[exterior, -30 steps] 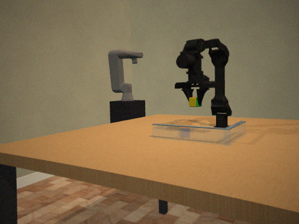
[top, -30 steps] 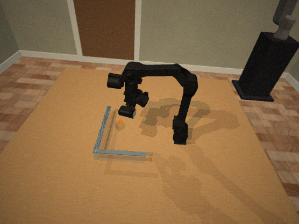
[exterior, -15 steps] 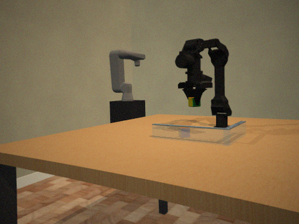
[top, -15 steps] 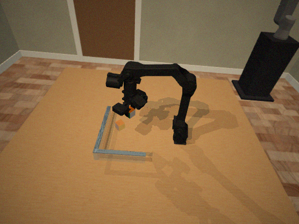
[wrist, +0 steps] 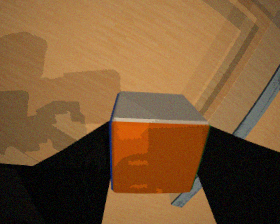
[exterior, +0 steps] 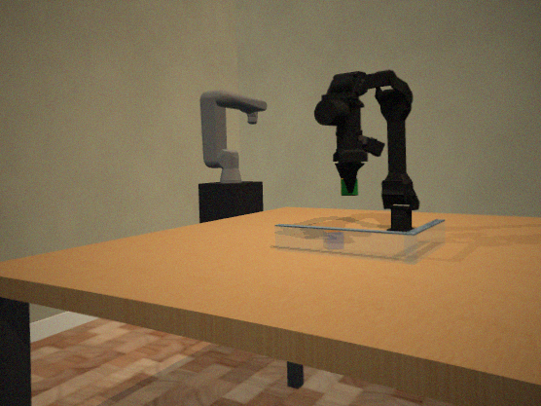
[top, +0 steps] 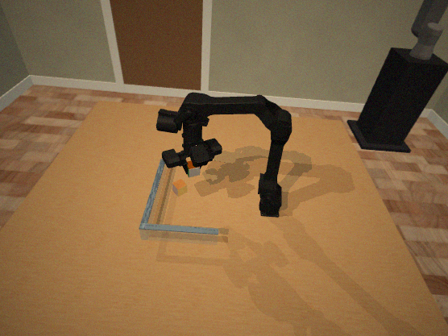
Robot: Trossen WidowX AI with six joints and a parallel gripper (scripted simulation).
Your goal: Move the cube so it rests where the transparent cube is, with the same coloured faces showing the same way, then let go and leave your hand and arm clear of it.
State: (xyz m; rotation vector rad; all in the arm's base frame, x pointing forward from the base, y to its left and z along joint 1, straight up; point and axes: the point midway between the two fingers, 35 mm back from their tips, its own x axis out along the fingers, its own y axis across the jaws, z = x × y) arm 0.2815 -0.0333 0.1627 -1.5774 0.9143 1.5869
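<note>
Right now the transparent cube is 50 mm ahead of my hand, 20 mm to the right of it and 140 mm below it.
</note>
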